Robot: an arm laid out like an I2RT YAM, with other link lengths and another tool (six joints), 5 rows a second.
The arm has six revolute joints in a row. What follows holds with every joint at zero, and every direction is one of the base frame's.
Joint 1 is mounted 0.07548 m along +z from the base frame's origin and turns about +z.
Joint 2 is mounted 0.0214 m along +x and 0.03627 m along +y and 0.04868 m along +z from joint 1 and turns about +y.
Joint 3 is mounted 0.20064 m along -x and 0.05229 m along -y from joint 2 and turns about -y.
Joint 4 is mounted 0.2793 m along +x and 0.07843 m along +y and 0.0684 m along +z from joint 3 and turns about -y.
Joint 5 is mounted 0.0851 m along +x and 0.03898 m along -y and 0.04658 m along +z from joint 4 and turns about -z.
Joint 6 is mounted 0.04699 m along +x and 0.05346 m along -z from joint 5 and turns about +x.
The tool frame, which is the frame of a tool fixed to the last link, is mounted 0.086 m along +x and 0.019 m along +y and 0.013 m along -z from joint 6; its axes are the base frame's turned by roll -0.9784, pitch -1.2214 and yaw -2.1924 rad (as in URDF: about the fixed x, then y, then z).
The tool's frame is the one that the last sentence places.
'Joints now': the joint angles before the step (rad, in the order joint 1, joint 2, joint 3, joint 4, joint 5, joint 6). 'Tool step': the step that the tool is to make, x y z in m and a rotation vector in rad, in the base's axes. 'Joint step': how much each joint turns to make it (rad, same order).
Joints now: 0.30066 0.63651 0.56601 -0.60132 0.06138 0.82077
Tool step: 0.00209 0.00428 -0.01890 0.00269 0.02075 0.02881
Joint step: -0.00151 0.02922 -0.04282 0.05359 -0.02903 -0.01234
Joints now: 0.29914 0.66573 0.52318 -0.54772 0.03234 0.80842
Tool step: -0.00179 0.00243 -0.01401 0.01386 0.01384 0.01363
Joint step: -0.00003 -0.00299 -0.04606 0.03384 -0.02158 0.00456
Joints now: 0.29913 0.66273 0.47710 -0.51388 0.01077 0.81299
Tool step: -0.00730 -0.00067 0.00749 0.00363 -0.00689 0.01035
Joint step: 0.00149 -0.05675 -0.00317 -0.04589 -0.00772 -0.00458
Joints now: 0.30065 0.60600 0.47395 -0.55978 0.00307 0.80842
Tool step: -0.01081 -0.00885 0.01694 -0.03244 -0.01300 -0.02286
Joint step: 0.00002 -0.08129 0.02766 -0.10586 0.03983 -0.01229
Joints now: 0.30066 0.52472 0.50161 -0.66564 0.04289 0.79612
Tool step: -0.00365 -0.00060 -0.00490 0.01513 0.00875 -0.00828
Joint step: -0.00003 -0.03081 -0.02761 -0.00783 -0.00450 0.01841
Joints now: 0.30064 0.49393 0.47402 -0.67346 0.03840 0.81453
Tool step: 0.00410 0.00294 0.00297 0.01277 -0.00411 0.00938
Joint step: -0.00154 0.03066 0.01682 0.02149 -0.01542 0.00153
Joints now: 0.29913 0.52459 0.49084 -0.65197 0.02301 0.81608
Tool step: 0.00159 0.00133 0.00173 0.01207 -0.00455 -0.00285
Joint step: 0.00151 0.00619 0.00313 0.01074 -0.00304 0.01066
